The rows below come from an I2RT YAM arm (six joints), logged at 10 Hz.
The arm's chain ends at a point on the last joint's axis. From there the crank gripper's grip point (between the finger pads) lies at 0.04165 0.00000 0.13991 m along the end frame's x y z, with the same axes.
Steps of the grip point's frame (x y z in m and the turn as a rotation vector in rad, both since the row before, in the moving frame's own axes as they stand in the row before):
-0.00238 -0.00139 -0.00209 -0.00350 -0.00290 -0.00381
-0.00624 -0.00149 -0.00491 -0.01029 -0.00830 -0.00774
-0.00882 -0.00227 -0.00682 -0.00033 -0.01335 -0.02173
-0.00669 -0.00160 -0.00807 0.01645 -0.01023 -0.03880
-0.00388 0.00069 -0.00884 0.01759 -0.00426 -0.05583
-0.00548 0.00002 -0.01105 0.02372 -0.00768 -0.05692
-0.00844 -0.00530 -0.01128 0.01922 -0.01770 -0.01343
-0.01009 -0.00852 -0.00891 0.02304 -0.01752 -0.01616
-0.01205 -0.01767 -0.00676 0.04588 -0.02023 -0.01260
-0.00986 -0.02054 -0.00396 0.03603 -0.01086 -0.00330
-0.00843 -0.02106 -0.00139 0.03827 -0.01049 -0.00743
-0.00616 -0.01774 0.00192 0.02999 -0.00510 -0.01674
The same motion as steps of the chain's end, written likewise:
-0.00197 -0.00172 -0.00221 -0.00350 -0.00290 -0.00381
-0.00508 -0.00261 -0.00525 -0.01029 -0.00830 -0.00774
-0.00694 -0.00143 -0.00736 -0.00033 -0.01335 -0.02173
-0.00518 0.00229 -0.00846 0.01645 -0.01023 -0.03880
-0.00315 0.00546 -0.00897 0.01759 -0.00426 -0.05583
-0.00424 0.00568 -0.01130 0.02372 -0.00768 -0.05692
-0.00594 -0.00206 -0.01196 0.01922 -0.01770 -0.01343
-0.00760 -0.00464 -0.00957 0.02304 -0.01752 -0.01616
-0.00917 -0.01073 -0.00741 0.04588 -0.02023 -0.01260
-0.00833 -0.01536 -0.00431 0.03603 -0.01086 -0.00330
-0.00694 -0.01539 -0.00171 0.03827 -0.01049 -0.00743
-0.00541 -0.01285 0.00178 0.02999 -0.00510 -0.01674

